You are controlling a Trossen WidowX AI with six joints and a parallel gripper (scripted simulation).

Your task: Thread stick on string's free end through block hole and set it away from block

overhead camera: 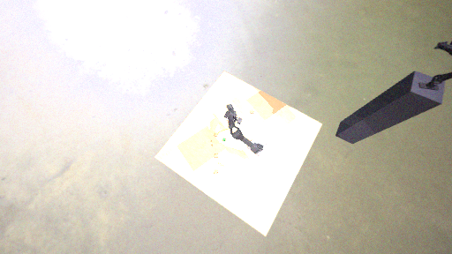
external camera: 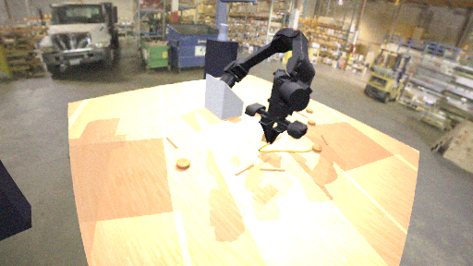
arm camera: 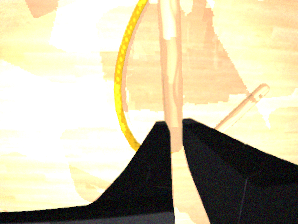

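Now: the wooden block 9 cm to the left of my gripper tip, 7 cm behind it and 4 cm below it. Round my gripper tip: green object (21 cm to the left, 5 cm below, 1 cm behind); then thin wooden stick (1 cm to the left); then round wooden button (20 cm to the left, 9 cm ahead, 5 cm below).
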